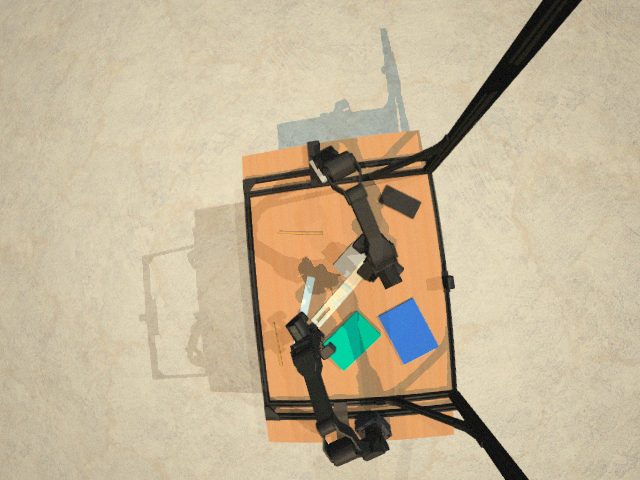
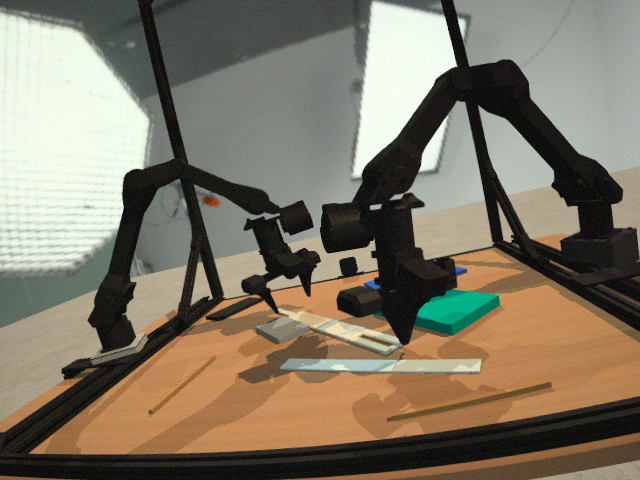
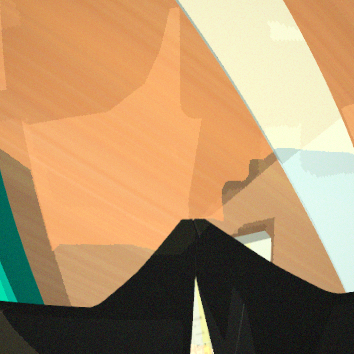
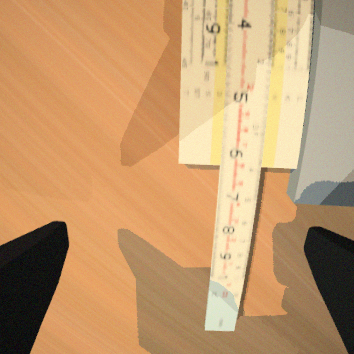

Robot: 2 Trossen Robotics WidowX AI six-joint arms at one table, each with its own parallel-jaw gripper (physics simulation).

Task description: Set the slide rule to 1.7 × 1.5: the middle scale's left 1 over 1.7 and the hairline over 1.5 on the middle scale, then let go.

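The cream slide rule point(image 1: 337, 299) point(image 2: 339, 329) point(image 4: 242, 88) lies slantwise on the wooden table point(image 1: 290, 205). Its middle slide point(image 4: 234, 225) sticks out of the body's end towards my right gripper. My right gripper point(image 1: 364, 262) point(image 2: 290, 295) point(image 4: 190, 237) is open and empty, with a finger on either side of that end, just above the table. My left gripper point(image 1: 308, 325) point(image 2: 404, 339) point(image 3: 191, 230) is shut on nothing, its tip down at the rule's other end. A grey block point(image 1: 348, 261) point(image 2: 282, 329) point(image 4: 326, 123) lies against the rule near the right gripper.
A pale blue strip point(image 1: 308, 295) point(image 2: 380, 366) point(image 3: 281, 88) lies beside the rule. A teal pad point(image 1: 353, 340) point(image 2: 456, 310) point(image 3: 10, 253), a blue pad point(image 1: 408, 330) and a black block point(image 1: 400, 201) lie nearby. Two thin sticks point(image 1: 300, 232) point(image 2: 470, 402) lie on the table. A black frame point(image 1: 248, 248) edges it.
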